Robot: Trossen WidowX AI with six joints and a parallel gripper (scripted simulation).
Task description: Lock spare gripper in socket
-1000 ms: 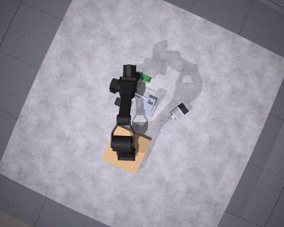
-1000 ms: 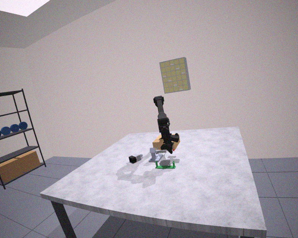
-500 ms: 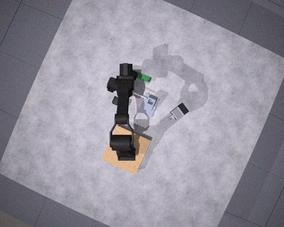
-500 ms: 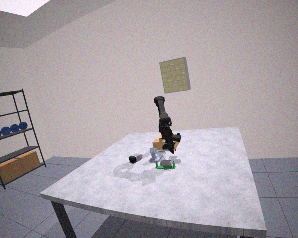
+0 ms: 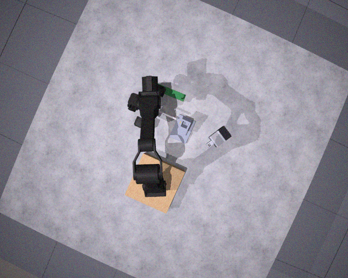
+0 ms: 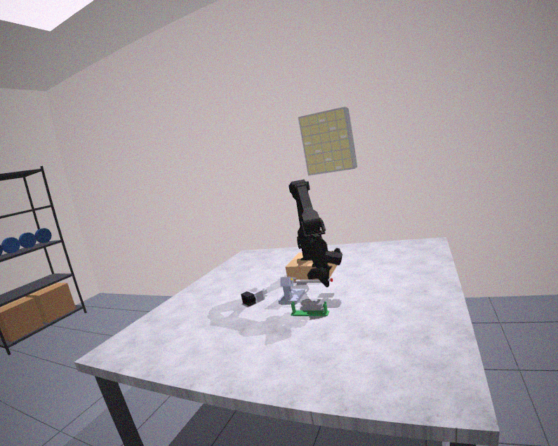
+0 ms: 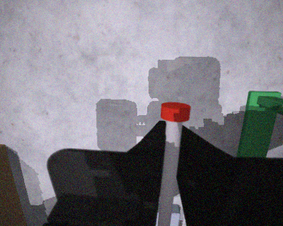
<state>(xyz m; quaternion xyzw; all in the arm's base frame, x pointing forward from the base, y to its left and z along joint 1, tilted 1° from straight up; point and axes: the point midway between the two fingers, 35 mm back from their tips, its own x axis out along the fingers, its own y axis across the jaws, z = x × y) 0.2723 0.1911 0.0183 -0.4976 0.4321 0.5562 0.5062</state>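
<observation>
Now: gripper tip 11 cm short of the green cradle, 4 cm to the left of it and 4 cm above it. Round my gripper tip: socket mount 17 cm to the right, 1 cm below; spare gripper 32 cm to the right, 4 cm below, 3 cm ahead.
</observation>
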